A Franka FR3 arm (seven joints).
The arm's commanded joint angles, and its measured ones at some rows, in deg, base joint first. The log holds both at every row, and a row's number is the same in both.
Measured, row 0: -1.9, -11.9, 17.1, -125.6, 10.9, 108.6, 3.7
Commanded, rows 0 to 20: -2.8, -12.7, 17.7, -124.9, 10.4, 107.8, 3.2; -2.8, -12.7, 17.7, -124.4, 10.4, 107.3, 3.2; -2.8, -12.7, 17.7, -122.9, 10.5, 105.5, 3.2; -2.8, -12.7, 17.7, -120.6, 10.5, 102.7, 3.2; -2.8, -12.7, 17.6, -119.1, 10.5, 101.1, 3.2; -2.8, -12.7, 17.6, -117.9, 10.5, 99.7, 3.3; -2.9, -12.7, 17.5, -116.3, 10.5, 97.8, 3.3; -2.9, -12.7, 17.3, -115.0, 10.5, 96.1, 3.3; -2.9, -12.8, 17.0, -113.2, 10.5, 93.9, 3.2; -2.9, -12.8, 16.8, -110.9, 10.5, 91.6, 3.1; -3.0, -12.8, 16.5, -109.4, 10.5, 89.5, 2.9; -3.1, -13.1, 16.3, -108.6, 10.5, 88.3, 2.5; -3.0, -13.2, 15.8, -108.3, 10.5, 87.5, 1.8; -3.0, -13.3, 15.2, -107.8, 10.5, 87.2, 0.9; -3.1, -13.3, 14.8, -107.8, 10.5, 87.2, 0.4; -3.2, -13.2, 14.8, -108.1, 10.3, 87.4, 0.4; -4.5, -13.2, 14.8, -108.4, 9.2, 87.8, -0.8; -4.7, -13.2, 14.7, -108.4, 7.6, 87.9, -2.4; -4.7, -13.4, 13.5, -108.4, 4.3, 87.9, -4.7; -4.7, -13.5, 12.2, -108.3, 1.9, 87.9, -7.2; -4.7, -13.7, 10.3, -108.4, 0.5, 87.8, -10.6
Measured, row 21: -3.8, -13.1, 12.7, -108.6, 3.9, 88.5, -4.2
